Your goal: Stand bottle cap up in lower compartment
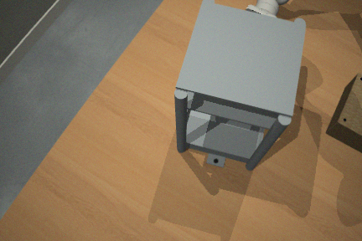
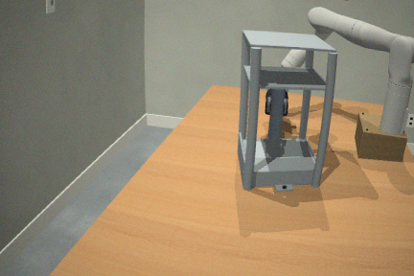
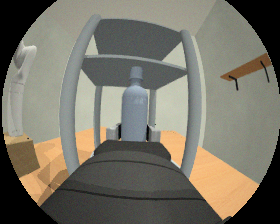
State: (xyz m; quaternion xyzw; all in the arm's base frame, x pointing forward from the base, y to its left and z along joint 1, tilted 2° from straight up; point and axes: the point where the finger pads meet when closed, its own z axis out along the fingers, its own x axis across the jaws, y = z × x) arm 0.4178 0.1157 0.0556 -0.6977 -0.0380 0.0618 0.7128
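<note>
Right now my hand is 3 cm past the grey shelving unit, 8 cm to the right of it and 3 cm below it.
</note>
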